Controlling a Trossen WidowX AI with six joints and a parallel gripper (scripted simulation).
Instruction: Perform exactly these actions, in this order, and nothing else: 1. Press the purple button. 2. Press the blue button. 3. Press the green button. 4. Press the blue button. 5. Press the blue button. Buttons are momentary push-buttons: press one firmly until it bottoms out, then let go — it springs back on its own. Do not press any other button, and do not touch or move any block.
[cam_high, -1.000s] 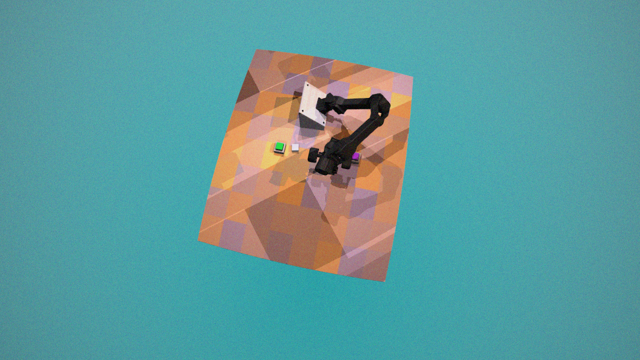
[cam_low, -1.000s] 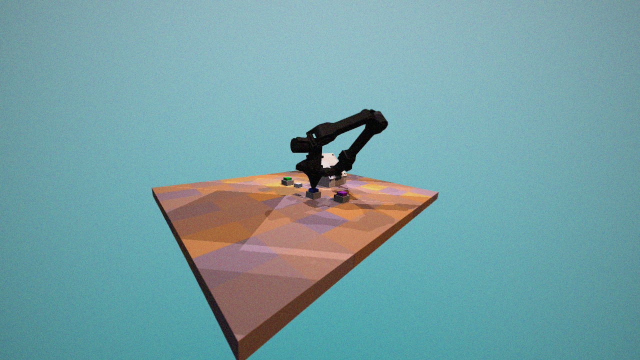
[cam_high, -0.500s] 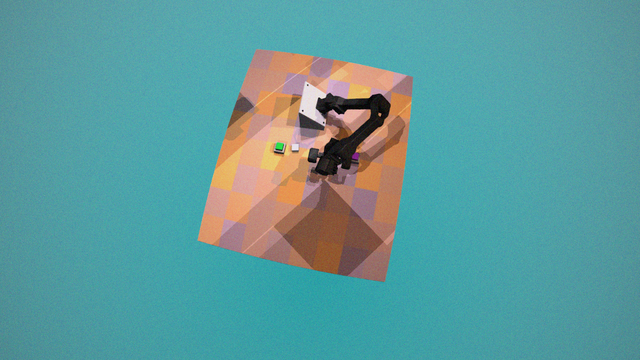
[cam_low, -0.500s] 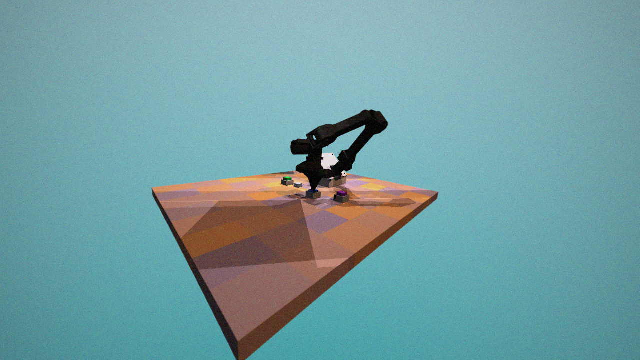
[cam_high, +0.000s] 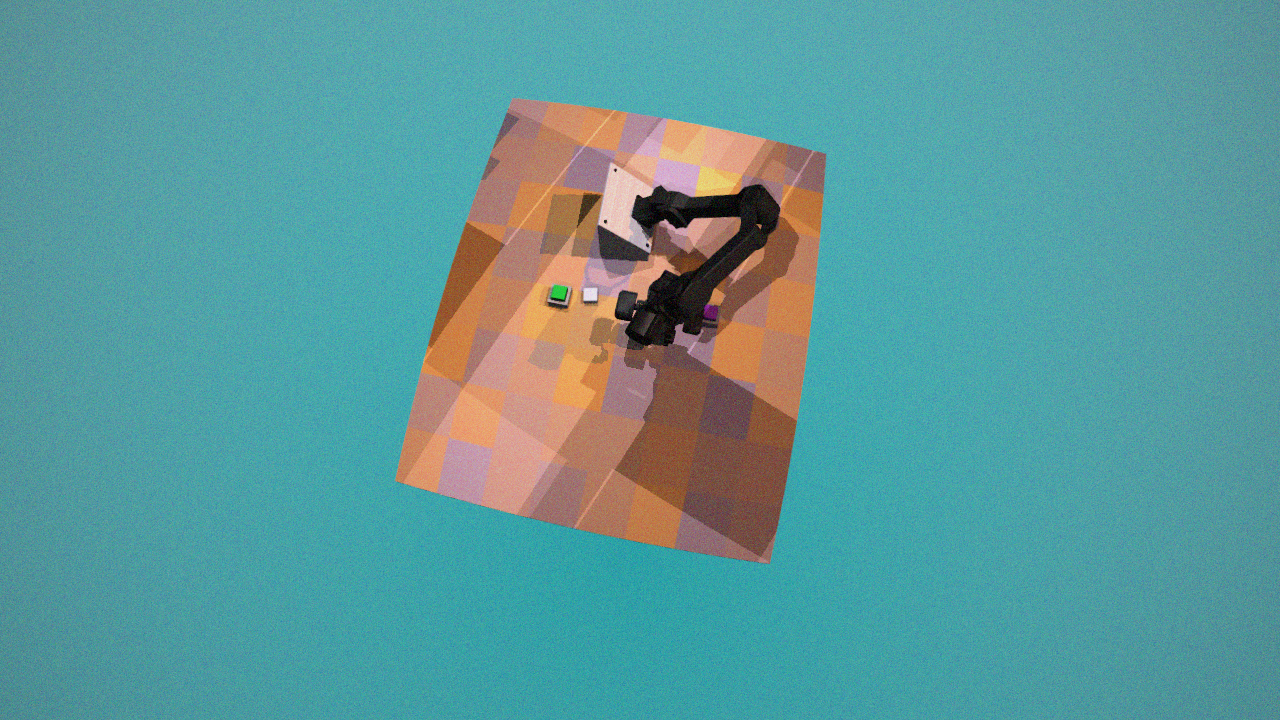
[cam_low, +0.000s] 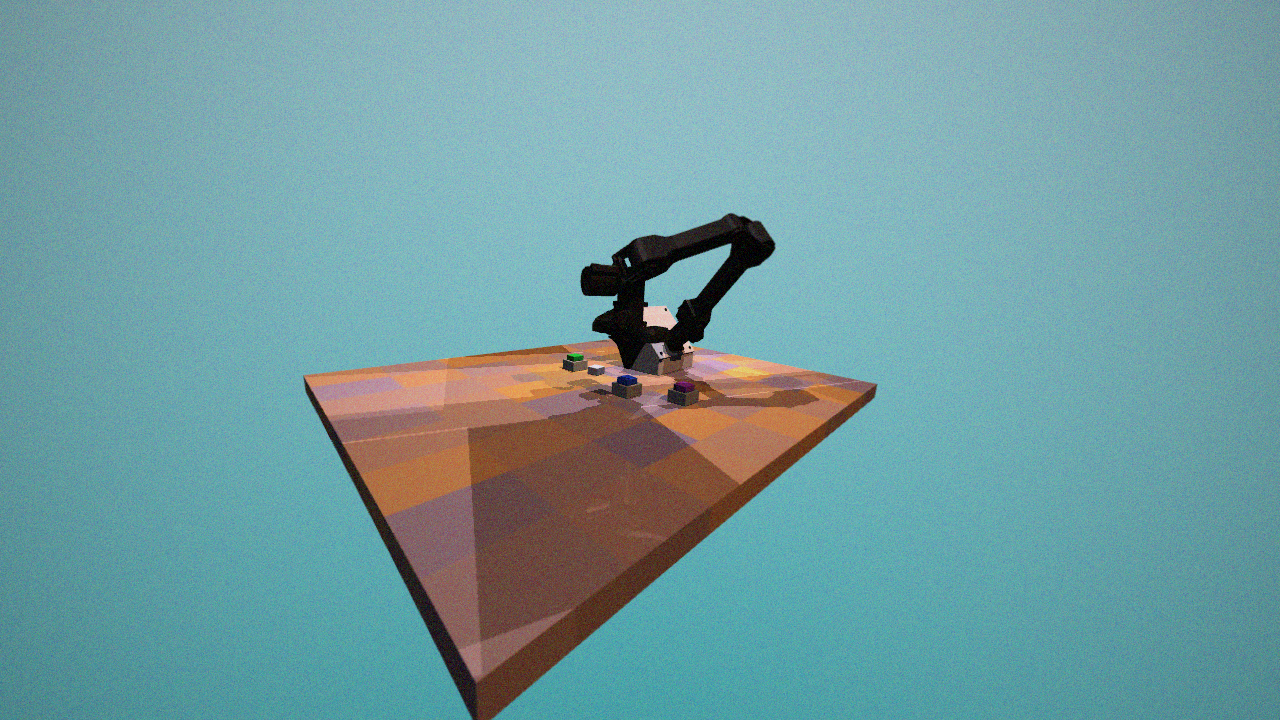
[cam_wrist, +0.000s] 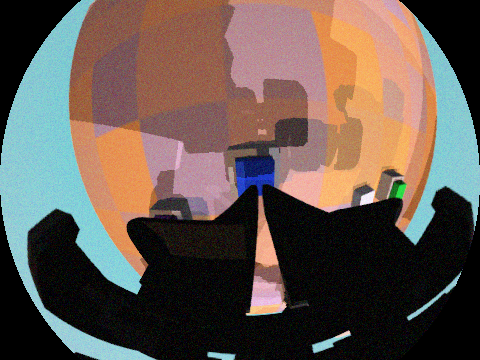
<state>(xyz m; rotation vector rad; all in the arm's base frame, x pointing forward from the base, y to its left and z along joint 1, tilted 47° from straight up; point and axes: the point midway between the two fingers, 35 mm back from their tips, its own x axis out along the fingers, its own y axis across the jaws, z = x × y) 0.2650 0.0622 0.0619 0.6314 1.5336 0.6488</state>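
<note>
Right now my gripper tip is 30 mm above the blue button. Round my gripper tip: green button: 40 mm behind, 240 mm to the right, 30 mm below; then small white block: 60 mm behind, 170 mm to the right, 50 mm below; then purple button: 60 mm behind, 110 mm to the left, 30 mm below.
</note>
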